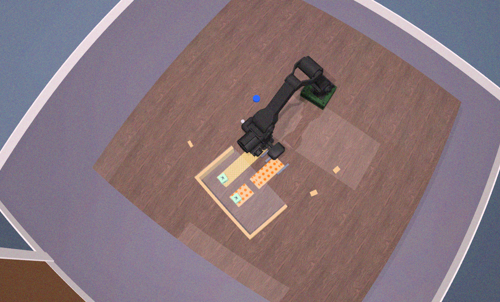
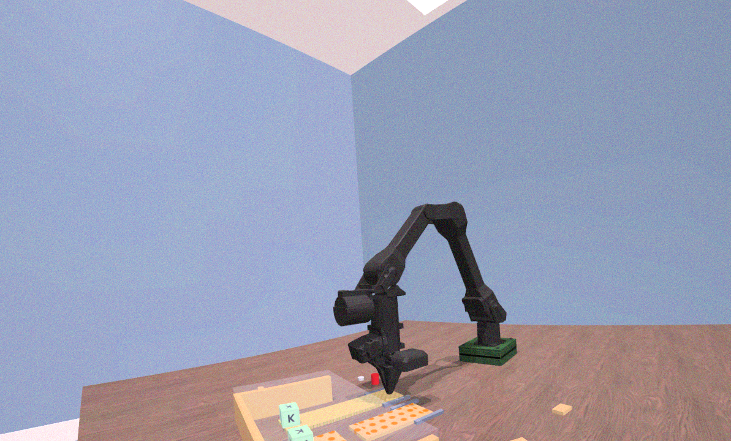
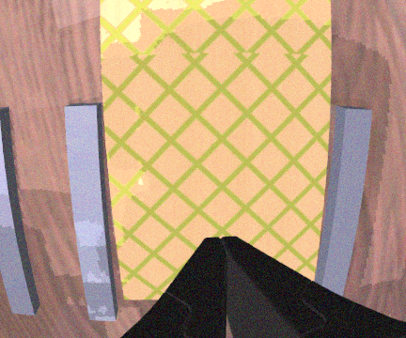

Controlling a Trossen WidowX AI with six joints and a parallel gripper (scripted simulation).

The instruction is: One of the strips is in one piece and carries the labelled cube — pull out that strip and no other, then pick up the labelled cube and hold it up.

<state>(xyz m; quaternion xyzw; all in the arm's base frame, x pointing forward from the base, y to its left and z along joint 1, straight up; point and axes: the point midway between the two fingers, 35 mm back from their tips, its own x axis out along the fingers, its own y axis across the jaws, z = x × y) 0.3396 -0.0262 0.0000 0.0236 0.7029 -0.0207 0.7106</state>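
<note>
Now: gripper tip 11 cm short of the yellow lattice strip and 1 cm to the left of it. Also, from my gripper tip: blue disc (13 cm behind, 16 cm to the right); then red peg (3 cm behind, 8 cm to the right).
</note>
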